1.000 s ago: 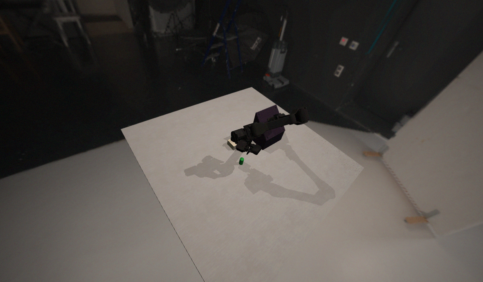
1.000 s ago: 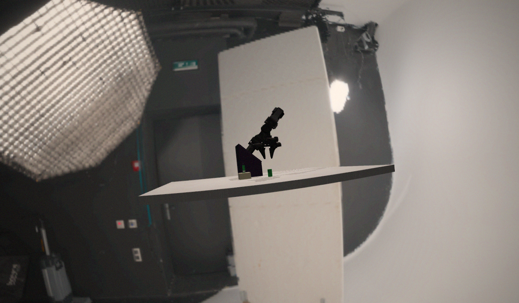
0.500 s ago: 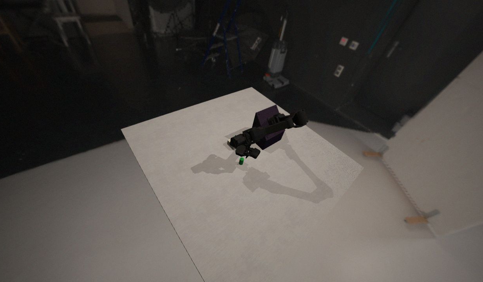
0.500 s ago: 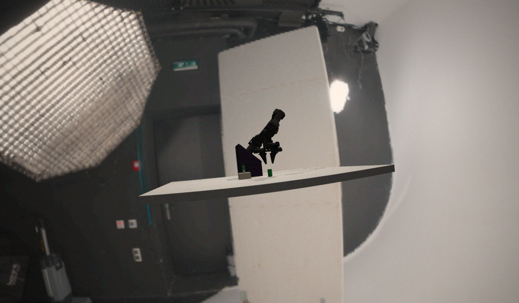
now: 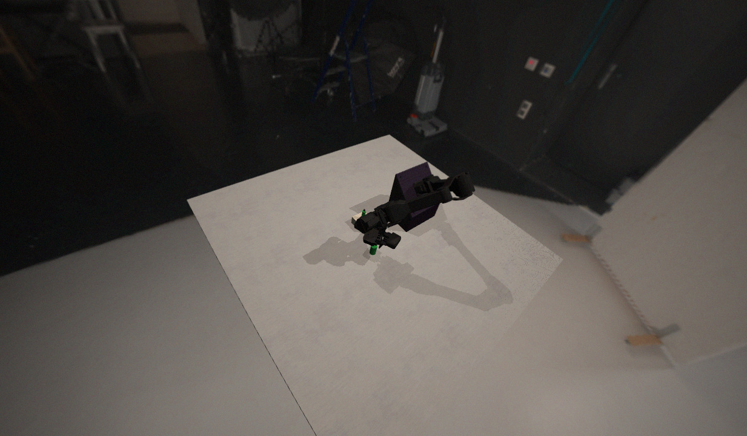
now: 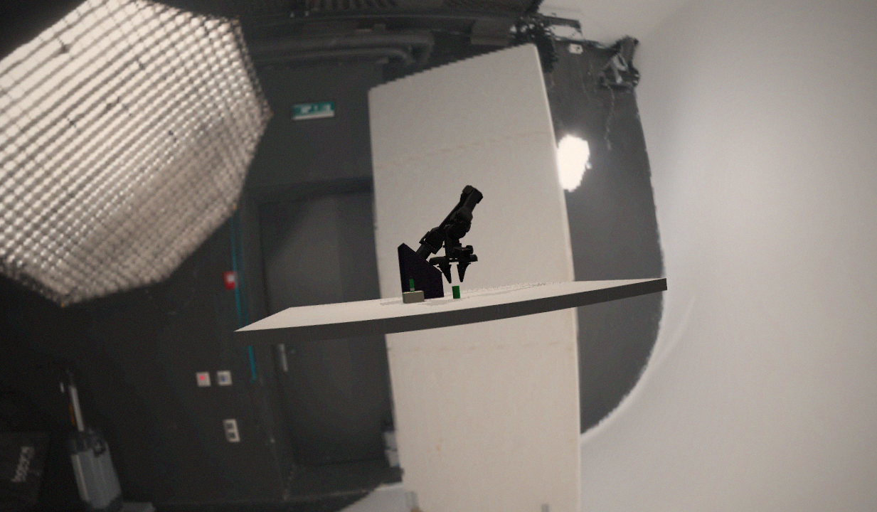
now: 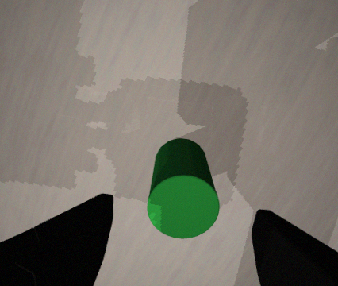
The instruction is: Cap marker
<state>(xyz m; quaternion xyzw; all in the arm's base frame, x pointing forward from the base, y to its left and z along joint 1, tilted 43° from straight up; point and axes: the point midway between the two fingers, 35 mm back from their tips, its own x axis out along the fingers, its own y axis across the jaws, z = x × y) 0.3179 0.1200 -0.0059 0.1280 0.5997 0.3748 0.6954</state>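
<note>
The green cap lies 40 mm below my gripper tip. From my gripper tip the other things lie so: beige holder block: 160 mm to the right, 60 mm behind, 40 mm below.
</note>
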